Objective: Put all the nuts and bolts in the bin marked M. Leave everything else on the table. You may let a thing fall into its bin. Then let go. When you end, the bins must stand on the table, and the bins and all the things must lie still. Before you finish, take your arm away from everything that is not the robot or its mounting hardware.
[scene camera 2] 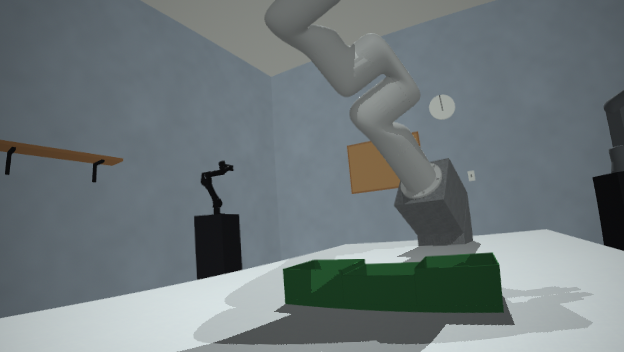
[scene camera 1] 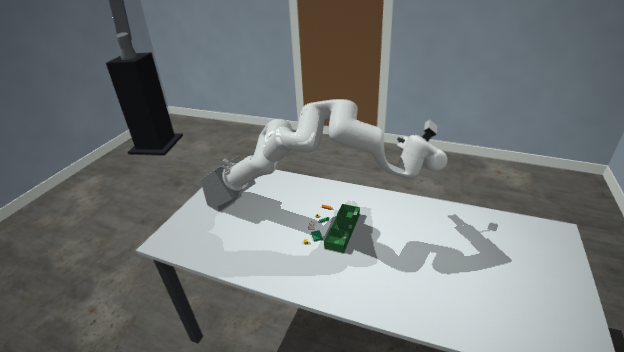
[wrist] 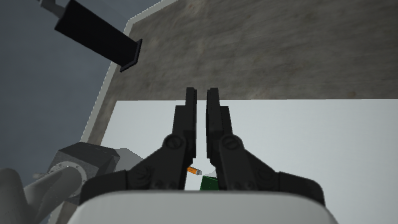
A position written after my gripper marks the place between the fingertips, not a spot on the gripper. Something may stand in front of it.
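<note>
My gripper (wrist: 201, 102). Green bin row (scene camera 2: 467, 283) and (scene camera 1: 338, 236).
</note>
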